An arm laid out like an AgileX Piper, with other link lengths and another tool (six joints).
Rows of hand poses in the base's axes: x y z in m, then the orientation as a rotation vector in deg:
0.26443, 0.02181, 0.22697, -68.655, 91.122, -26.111
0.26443, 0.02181, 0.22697, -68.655, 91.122, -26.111
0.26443, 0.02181, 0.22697, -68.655, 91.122, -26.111
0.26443, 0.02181, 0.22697, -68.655, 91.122, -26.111
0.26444, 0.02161, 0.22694, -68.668, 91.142, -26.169
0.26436, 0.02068, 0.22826, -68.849, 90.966, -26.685
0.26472, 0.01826, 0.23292, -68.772, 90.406, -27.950
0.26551, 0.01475, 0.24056, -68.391, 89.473, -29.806
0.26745, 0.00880, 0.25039, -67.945, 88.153, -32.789
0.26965, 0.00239, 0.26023, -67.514, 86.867, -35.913
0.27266, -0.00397, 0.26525, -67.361, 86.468, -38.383
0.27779, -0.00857, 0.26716, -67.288, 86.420, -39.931
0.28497, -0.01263, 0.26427, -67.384, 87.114, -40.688
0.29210, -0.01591, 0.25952, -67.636, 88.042, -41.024
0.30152, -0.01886, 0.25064, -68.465, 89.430, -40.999
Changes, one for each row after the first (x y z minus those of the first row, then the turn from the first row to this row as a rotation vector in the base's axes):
0.00000, 0.00000, 0.00000, 0.000, 0.000, 0.000
0.00000, 0.00000, 0.00000, 0.000, 0.000, 0.000
0.00000, 0.00000, 0.00000, 0.000, 0.000, 0.000
0.00001, -0.00020, -0.00003, -0.047, 0.002, -0.031
-0.00007, -0.00113, 0.00129, -0.468, -0.223, -0.093
0.00029, -0.00355, 0.00595, -1.164, -1.089, -0.430
0.00108, -0.00706, 0.01359, -2.019, -2.548, -1.002
0.00302, -0.01301, 0.02342, -3.545, -4.656, -1.946
0.00522, -0.01942, 0.03326, -5.210, -6.736, -2.981
0.00823, -0.02578, 0.03828, -6.711, -7.791, -4.029
0.01336, -0.03038, 0.04019, -7.686, -8.270, -4.778
0.02054, -0.03444, 0.03730, -8.293, -7.883, -5.438
0.02767, -0.03772, 0.03255, -8.733, -7.135, -5.935
0.03709, -0.04067, 0.02367, -9.320, -5.689, -6.206

